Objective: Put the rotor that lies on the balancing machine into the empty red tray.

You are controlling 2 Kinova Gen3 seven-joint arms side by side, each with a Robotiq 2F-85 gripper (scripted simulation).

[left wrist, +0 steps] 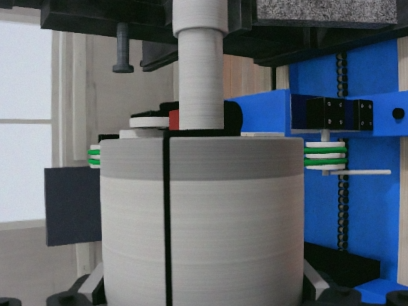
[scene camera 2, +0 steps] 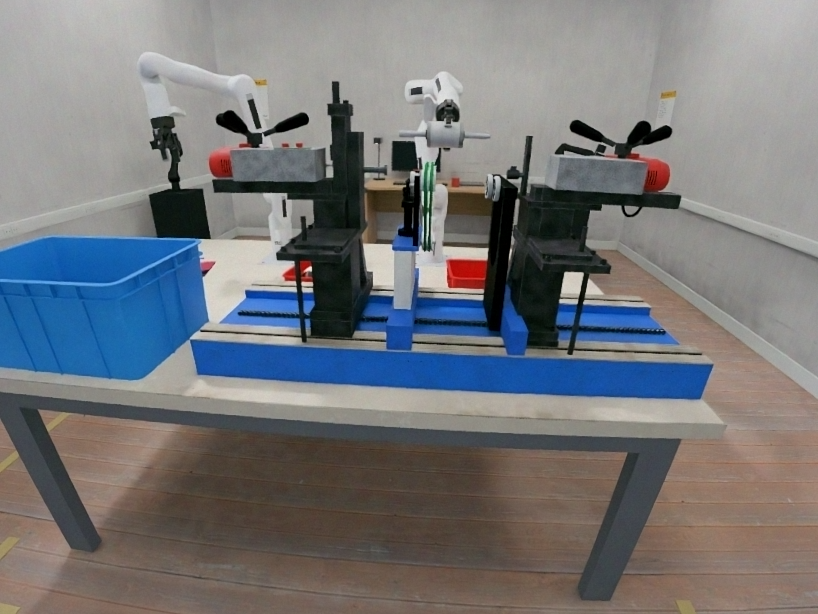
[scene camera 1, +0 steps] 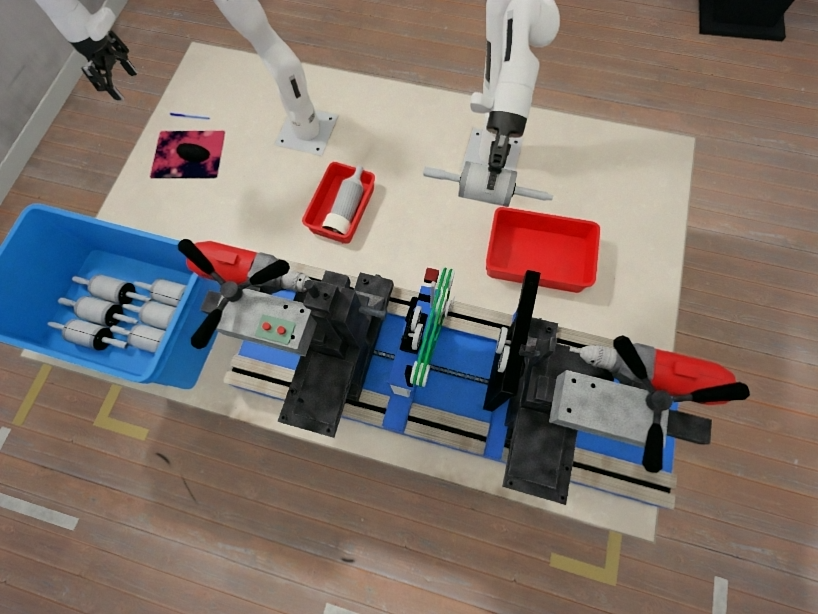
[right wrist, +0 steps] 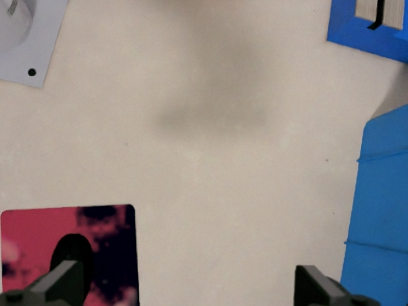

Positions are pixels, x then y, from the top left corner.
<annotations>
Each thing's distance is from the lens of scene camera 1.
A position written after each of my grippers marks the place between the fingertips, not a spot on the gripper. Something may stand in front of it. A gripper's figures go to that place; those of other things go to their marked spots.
my left gripper (scene camera 1: 489,194): 98 cm
my right gripper (scene camera 1: 127,87): 148 cm
red tray (scene camera 1: 564,250): 156 cm
</annotations>
